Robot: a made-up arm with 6 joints.
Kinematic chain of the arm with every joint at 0, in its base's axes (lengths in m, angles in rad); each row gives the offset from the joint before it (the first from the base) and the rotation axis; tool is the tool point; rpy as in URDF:
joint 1: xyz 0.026 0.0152 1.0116 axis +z
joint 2: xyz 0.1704 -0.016 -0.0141 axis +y
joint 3: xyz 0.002 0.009 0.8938 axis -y
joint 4: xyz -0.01 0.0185 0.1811 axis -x
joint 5: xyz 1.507 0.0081 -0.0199 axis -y
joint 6: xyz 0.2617 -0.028 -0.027 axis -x
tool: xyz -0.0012 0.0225 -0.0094 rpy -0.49 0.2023 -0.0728
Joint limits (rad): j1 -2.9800..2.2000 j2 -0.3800..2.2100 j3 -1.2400..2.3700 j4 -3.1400..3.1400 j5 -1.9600..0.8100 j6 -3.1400..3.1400
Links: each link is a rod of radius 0.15 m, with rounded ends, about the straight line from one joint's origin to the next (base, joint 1, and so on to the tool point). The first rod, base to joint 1, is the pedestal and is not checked.
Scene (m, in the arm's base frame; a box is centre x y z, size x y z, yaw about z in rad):
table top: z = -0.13
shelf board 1: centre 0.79 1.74 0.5 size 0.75 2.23 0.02 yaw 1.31
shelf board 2: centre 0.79 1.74 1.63 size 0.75 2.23 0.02 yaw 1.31
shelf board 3: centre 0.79 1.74 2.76 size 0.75 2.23 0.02 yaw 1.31
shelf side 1: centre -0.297 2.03 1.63 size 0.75 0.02 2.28 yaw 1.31
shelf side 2: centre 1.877 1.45 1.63 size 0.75 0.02 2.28 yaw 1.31
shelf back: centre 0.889 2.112 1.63 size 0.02 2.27 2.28 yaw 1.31
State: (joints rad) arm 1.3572 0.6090 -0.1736 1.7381 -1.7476 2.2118
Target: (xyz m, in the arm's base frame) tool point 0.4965 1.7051 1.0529
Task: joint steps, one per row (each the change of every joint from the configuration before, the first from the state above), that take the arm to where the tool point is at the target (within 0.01 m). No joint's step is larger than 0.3 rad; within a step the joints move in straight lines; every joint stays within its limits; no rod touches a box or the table.
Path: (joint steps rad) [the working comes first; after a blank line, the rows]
Joints at the target: 1.4373 0.4289 -0.3182 1.7036 -1.8391 2.2027
Straight joint move there: clear.

1: 0.0801 -0.1801 -0.1446 -0.0345 -0.0915 -0.0091

